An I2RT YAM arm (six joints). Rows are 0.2 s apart.
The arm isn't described. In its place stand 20 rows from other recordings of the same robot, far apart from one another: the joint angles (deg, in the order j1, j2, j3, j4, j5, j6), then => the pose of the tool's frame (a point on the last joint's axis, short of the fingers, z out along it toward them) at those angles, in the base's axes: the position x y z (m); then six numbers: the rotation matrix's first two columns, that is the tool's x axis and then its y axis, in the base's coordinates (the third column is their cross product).
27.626 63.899 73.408 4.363 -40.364 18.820 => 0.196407, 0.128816, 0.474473, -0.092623, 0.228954, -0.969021, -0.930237, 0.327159, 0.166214
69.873 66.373 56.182 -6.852 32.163 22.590 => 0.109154, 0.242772, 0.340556, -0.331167, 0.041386, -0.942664, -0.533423, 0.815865, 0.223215
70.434 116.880 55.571 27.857 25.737 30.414 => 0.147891, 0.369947, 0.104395, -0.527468, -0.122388, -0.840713, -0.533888, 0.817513, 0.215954
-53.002 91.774 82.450 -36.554 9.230 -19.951 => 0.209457, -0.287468, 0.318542, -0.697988, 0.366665, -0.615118, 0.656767, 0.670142, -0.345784
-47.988 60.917 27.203 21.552 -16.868 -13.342 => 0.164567, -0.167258, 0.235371, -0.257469, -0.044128, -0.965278, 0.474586, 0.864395, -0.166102
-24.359 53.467 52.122 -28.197 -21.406 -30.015 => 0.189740, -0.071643, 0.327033, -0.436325, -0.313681, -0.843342, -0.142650, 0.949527, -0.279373
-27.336 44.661 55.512 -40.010 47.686 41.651 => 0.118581, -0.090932, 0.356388, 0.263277, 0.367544, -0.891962, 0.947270, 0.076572, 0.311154
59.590 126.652 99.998 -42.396 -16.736 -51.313 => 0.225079, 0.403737, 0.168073, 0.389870, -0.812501, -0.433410, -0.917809, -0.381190, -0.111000
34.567 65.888 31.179 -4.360 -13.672 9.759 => 0.186291, 0.138574, 0.195846, -0.630543, -0.234436, -0.739902, -0.604271, 0.746554, 0.278415
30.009 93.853 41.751 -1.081 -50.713 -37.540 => 0.240317, 0.170617, 0.143143, -0.111997, -0.510234, -0.852712, -0.991985, 0.006882, 0.126172
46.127 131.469 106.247 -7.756 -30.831 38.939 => 0.354000, 0.394534, 0.204281, -0.869739, -0.125963, -0.477165, -0.476141, 0.468439, 0.744214
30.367 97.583 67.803 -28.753 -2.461 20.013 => 0.305072, 0.180521, 0.212131, -0.870954, -0.114025, -0.477952, -0.240887, 0.946878, 0.213061
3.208 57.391 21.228 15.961 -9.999 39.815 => 0.212602, 0.018107, 0.202095, -0.404301, 0.608914, -0.682469, 0.053473, 0.760633, 0.646976
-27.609 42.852 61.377 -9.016 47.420 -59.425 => 0.108754, -0.086459, 0.443985, -0.749557, -0.265394, -0.606408, 0.612877, 0.067873, -0.787258
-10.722 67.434 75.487 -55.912 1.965 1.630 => 0.222212, -0.043318, 0.369767, -0.722324, 0.165705, -0.671409, 0.229179, 0.973364, -0.006329
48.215 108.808 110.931 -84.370 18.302 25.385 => 0.249726, 0.262674, 0.325626, -0.887886, -0.382749, -0.255269, -0.331030, 0.916824, -0.223280
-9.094 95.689 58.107 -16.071 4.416 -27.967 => 0.337086, -0.056732, 0.186135, -0.797473, -0.345874, -0.494377, -0.193994, 0.922857, -0.332717
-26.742 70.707 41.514 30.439 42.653 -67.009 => 0.235695, -0.145769, 0.297734, -0.853960, -0.327857, -0.404057, 0.383421, 0.128477, -0.914594
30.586 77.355 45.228 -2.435 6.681 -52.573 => 0.253184, 0.144839, 0.229582, 0.039029, -0.893142, -0.448077, -0.644842, 0.320035, -0.694086
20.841 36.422 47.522 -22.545 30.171 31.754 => 0.136388, 0.032776, 0.355500, -0.077282, 0.457412, -0.885891, 0.227506, 0.873196, 0.431010
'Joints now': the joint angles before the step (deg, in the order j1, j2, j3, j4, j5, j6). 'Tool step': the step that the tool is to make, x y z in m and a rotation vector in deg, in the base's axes. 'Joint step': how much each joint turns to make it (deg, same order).
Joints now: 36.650 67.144 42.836 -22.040 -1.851 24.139
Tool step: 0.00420 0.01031 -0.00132 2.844 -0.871 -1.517
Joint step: 1.440 1.827 0.011 4.317 0.861 3.317
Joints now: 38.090 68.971 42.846 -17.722 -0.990 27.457
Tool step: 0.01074 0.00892 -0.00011 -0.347 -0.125 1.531
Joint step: -0.033 3.537 2.304 1.084 -0.884 -1.338
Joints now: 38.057 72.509 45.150 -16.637 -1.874 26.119
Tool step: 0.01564 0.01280 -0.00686 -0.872 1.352 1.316
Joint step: -0.045 5.710 3.053 1.019 -1.069 -0.857
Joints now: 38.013 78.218 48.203 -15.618 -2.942 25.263
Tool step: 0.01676 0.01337 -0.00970 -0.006 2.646 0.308
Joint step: -0.132 6.131 3.427 0.665 -1.482 0.795
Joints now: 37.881 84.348 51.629 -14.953 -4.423 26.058
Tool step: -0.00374 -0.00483 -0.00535 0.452 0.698 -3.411
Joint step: -0.094 -0.907 -2.051 1.057 1.651 2.988
